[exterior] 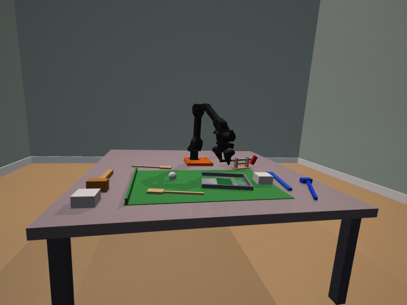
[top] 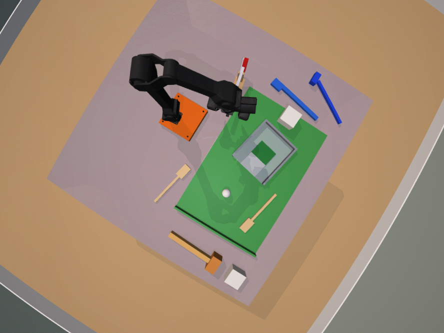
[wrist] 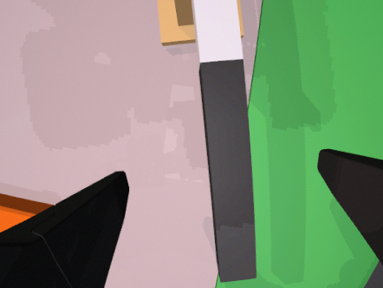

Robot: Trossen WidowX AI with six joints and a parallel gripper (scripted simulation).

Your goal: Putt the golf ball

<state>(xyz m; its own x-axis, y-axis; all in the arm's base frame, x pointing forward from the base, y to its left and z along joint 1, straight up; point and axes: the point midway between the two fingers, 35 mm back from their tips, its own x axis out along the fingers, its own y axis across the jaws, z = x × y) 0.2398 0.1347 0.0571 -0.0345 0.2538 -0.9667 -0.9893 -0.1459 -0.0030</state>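
The red putter lies 2 cm behind my gripper tip, 11 cm to the left of it and 1 cm above it. Also, from my gripper tip: wooden stand (2 cm behind, 13 cm to the left, 1 cm below); then white golf ball (16 cm ahead, 37 cm to the right, 2 cm below).
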